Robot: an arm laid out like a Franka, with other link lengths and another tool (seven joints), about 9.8 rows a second.
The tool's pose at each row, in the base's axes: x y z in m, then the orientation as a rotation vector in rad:
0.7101, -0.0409, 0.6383, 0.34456, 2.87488, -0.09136
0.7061, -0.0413, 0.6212, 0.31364, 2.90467, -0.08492
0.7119, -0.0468, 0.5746, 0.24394, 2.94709, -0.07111
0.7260, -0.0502, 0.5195, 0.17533, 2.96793, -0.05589
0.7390, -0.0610, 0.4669, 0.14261, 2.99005, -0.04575
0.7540, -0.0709, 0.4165, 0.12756, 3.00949, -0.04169
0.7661, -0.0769, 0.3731, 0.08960, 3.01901, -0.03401
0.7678, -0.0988, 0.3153, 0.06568, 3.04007, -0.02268
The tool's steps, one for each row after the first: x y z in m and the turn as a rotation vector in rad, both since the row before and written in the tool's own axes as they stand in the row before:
0.0079, -0.0008, 0.0157, -0.00469, 0.02589, -0.02332
0.0037, -0.0025, 0.0471, -0.01163, 0.03520, -0.04935
-0.0040, 0.0008, 0.0568, -0.01346, 0.01561, -0.04619
-0.0051, -0.0077, 0.0545, -0.00770, 0.02023, -0.02234
-0.0082, -0.0072, 0.0524, -0.00277, 0.01867, -0.01062
-0.0068, -0.0040, 0.0448, -0.00644, 0.00797, -0.02506
0.0041, -0.0207, 0.0581, -0.00795, 0.02040, -0.01586

